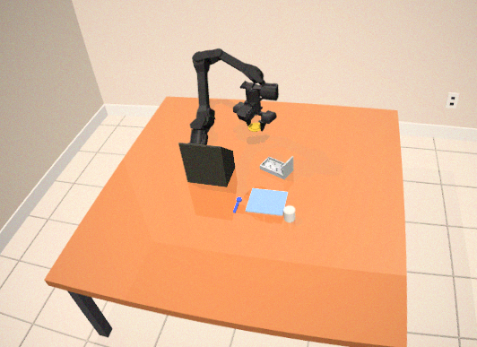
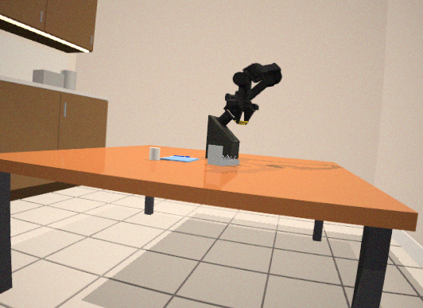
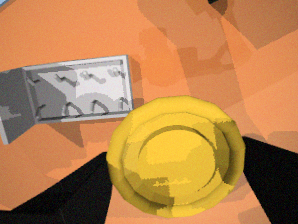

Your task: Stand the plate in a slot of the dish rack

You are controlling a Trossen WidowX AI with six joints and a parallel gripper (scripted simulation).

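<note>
My gripper tip is 9 cm short of the grey dish rack, 4 cm to the left of it and 15 cm above it. The rest, counted from my gripper tip: yellow plate: 1 cm above; then blue spoon: 1 cm behind, 28 cm to the right, 17 cm below; then light blue mat: 10 cm ahead, 24 cm to the right, 17 cm below.
</note>
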